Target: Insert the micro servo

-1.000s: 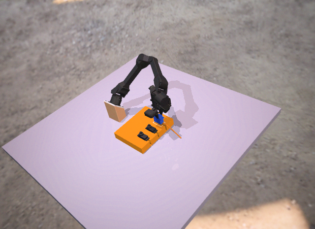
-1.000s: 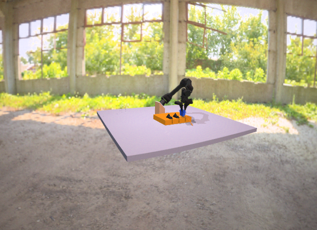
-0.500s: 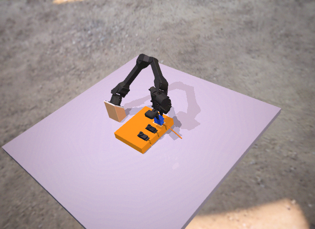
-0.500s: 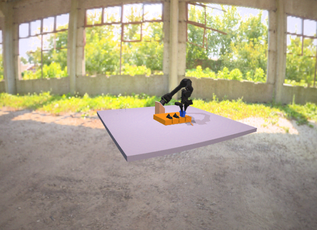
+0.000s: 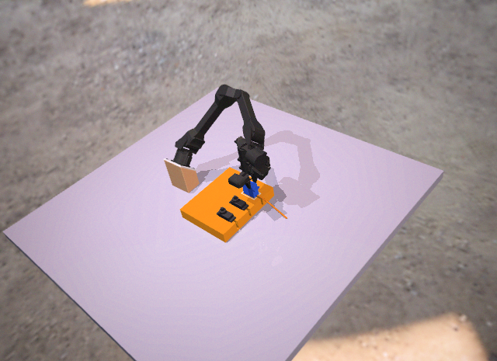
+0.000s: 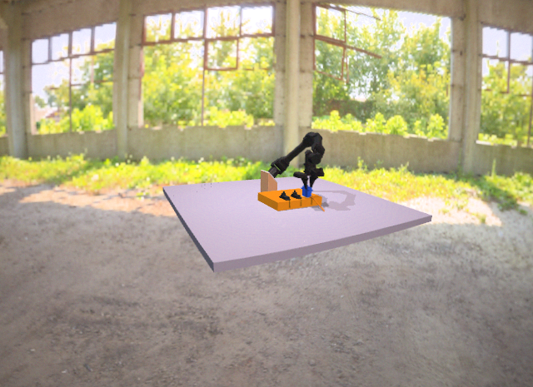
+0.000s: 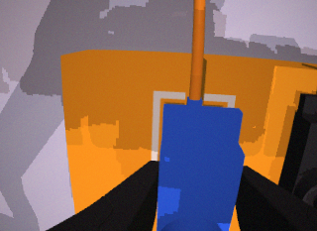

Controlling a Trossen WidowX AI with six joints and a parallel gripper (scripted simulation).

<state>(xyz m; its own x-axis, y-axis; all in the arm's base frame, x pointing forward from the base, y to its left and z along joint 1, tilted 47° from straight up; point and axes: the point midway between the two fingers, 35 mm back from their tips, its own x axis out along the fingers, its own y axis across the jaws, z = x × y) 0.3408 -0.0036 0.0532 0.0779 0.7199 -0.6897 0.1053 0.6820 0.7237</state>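
Now: the orange deck 130 mm behind my gripper tip, 70 mm below it and 60 mm to the right of it.
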